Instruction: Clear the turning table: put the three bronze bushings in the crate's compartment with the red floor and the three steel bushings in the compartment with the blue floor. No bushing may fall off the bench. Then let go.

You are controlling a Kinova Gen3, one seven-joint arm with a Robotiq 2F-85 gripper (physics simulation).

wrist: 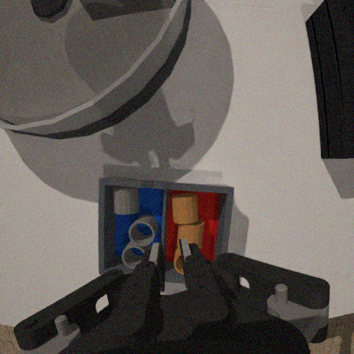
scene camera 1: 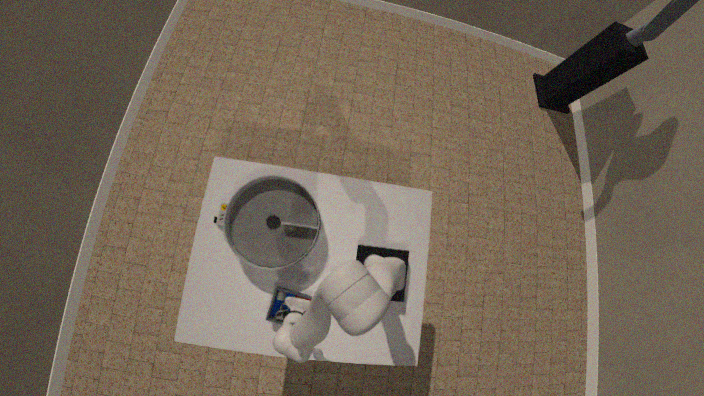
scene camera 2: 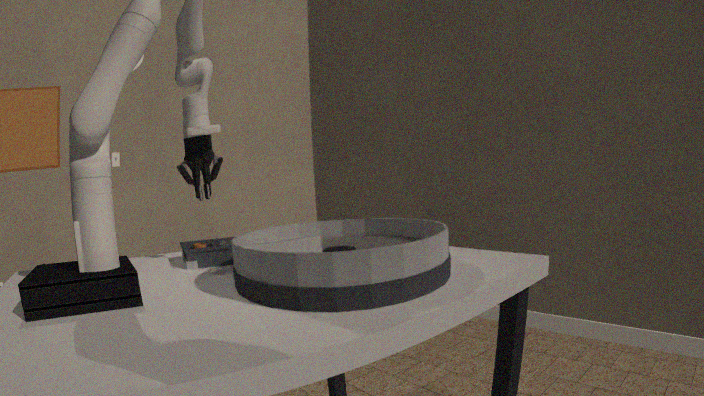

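The grey crate stands beside the turning table, where no bushing shows. In the wrist view, three steel bushings are in the blue-floored compartment; two show open ends. Three bronze bushings are in the red-floored compartment: one bronze bushing at the back, a second bronze bushing in the middle, and a third bronze bushing partly behind a finger. My gripper is empty, open by a small gap, above the crate.
The turning table has a high rim, a dark hub and a thin fixed vane. The arm's black base stands on the bench. A small device with a yellow part sits beyond the turning table, near the bench edge.
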